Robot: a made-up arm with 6 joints.
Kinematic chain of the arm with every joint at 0, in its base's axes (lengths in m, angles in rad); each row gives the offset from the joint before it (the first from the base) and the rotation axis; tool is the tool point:
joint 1: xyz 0 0 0.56 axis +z
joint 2: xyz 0 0 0 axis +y
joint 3: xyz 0 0 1.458 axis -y
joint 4: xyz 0 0 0 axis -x
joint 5: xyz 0.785 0 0 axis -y
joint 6: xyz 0 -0.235 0 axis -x
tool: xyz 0 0 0
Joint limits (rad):
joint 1: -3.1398..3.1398
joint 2: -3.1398..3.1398
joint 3: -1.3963..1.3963
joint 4: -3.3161..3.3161
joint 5: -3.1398..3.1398
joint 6: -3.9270..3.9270
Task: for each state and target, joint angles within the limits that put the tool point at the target. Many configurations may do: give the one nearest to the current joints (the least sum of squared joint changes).
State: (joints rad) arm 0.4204 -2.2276 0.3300 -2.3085 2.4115 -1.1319
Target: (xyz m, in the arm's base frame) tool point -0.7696 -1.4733 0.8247
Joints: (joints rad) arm 1.1731 -1.9146 0.2521 -2.2036 2.4115 -1.1319
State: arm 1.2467 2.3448 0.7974 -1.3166 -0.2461 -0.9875
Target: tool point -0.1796 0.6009 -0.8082
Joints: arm 1.8679 2.1523 0.0663 -1.5529 -0.2461 -0.9875
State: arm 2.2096 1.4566 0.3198 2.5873 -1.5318 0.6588
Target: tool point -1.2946 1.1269 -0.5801
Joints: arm 2.3125 1.8518 0.5048 2.5359 -1.5318 0.6588
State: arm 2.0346 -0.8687 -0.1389 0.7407 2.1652 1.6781
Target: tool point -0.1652 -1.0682 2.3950
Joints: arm 1.3024 -0.7903 0.5781 1.0150 2.1652 1.6781
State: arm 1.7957 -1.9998 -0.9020 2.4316 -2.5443 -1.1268
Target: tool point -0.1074 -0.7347 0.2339
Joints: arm 1.6907 -2.4007 -1.3391 2.5456 -2.5443 -1.1268
